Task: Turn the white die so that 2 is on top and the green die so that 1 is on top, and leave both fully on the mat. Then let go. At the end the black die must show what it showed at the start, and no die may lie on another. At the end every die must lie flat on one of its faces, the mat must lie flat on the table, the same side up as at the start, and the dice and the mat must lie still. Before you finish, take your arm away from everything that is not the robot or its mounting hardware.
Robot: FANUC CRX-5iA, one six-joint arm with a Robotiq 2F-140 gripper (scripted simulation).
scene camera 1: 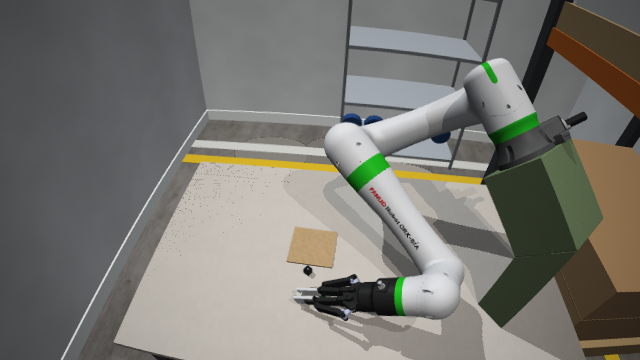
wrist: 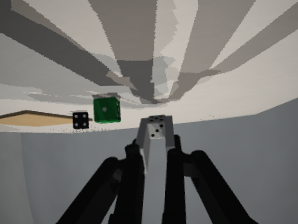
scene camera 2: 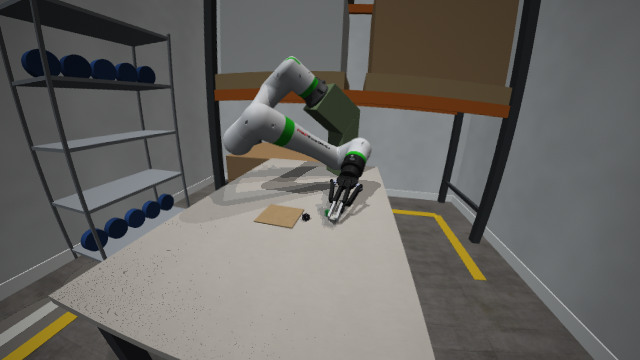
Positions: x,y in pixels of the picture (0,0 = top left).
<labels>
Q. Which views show my gripper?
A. Scene camera 1, the wrist view and scene camera 2: all of them.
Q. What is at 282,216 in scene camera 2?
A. A tan mat.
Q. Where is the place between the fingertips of my gripper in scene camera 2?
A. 332,219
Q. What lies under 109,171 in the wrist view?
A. My gripper.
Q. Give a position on a tan mat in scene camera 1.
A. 314,247
</labels>
